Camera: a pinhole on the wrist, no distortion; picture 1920 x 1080 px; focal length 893.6 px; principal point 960.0 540.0 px. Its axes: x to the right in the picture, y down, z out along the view. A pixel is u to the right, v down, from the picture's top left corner.
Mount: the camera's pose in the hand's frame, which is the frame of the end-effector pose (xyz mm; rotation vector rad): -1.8 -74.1 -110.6 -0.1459 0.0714 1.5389
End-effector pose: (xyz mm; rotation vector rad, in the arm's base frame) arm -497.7 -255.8 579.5 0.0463 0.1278 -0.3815
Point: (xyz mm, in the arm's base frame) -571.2 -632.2 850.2
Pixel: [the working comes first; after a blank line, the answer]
In the camera's frame: -347.1 -63.8 349.1

71.6 376.6
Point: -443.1 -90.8 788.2
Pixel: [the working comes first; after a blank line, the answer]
In the camera's frame: 205.2 27.4 345.6

1490.5 610.8
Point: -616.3 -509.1 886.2
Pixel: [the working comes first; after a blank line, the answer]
In the camera's frame: -256.0 29.0 388.7

371.3 606.8
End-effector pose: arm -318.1 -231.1 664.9 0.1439 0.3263 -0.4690
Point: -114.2 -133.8 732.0
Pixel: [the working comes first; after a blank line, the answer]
In the camera's frame: 231.1 -113.3 238.0

1827.8 114.6
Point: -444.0 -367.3 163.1
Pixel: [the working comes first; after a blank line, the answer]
In the camera's frame: -79.8 -109.0 -386.8

behind the camera
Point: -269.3 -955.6 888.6
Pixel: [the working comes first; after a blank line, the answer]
In the camera's frame: -582.2 -307.7 394.9

outside the picture
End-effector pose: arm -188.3 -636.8 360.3 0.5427 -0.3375 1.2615
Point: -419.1 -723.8 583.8
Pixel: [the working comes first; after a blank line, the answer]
In the camera's frame: 272.7 7.3 373.8

1611.8 557.5
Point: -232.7 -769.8 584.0
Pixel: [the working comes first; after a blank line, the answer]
In the camera's frame: 82.1 -14.6 382.4

1151.9 505.9
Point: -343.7 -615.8 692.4
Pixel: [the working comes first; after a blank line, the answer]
In the camera's frame: 245.1 -159.7 395.6

1513.6 179.1
